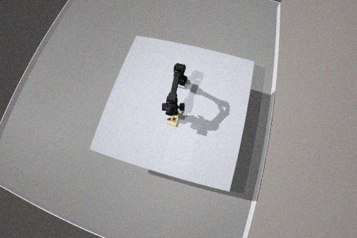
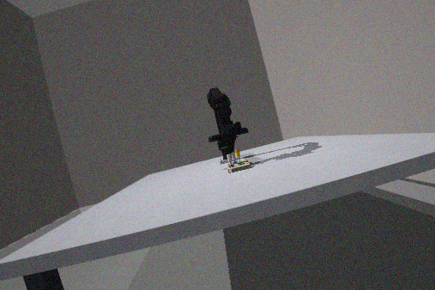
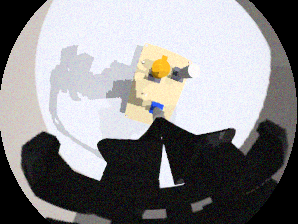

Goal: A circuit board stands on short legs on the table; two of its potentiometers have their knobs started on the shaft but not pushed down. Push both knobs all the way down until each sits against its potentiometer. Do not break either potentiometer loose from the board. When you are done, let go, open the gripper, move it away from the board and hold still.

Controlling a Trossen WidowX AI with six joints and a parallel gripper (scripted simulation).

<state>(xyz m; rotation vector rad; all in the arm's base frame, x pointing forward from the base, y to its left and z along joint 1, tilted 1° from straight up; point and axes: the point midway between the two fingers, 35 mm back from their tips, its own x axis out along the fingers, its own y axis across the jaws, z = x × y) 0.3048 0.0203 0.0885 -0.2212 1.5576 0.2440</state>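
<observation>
The blue knob lies 3 cm below my gripper tip. The rest, counted from my gripper tip: orange knob (6 cm ahead, 2 cm to the left).
</observation>
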